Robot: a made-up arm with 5 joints.
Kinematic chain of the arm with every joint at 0, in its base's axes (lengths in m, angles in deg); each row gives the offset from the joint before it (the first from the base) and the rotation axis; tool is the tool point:
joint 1: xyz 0 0 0.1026 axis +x
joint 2: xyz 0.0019 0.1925 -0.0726 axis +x
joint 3: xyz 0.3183 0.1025 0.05 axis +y
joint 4: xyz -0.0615 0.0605 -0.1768 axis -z
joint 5: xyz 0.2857 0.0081 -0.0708 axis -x
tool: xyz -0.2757 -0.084 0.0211
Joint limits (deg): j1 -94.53..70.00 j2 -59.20..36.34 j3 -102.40..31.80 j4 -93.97..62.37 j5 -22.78..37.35
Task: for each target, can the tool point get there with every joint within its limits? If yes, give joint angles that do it. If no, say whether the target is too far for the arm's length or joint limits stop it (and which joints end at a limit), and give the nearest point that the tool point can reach.
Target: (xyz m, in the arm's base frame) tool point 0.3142 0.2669 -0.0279
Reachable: yes | joints 34.03 -43.92 -16.82 13.87 16.82
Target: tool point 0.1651 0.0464 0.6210
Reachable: no: joint limits stop it (at a limit: joint 1, joint 2, joint 3, joint 4, joint 5) | nearest point 0.2115 0.1749 0.4542 | short by 0.216 m
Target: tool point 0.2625 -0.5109 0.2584
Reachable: no: joint limits stop it (at a limit: joint 1, joint 2, joint 4, joint 5) | nearest point 0.2897 -0.2988 0.0773 | short by 0.280 m
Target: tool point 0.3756 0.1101 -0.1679
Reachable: yes | joints -11.21 -50.70 -29.09 -11.81 30.29
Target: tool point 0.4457 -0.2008 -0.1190
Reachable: yes | joints -74.49 -44.32 -57.27 41.55 8.27
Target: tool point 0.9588 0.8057 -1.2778
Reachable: no: too far | nearest point 0.5715 0.2123 -0.2611 | short by 1.239 m
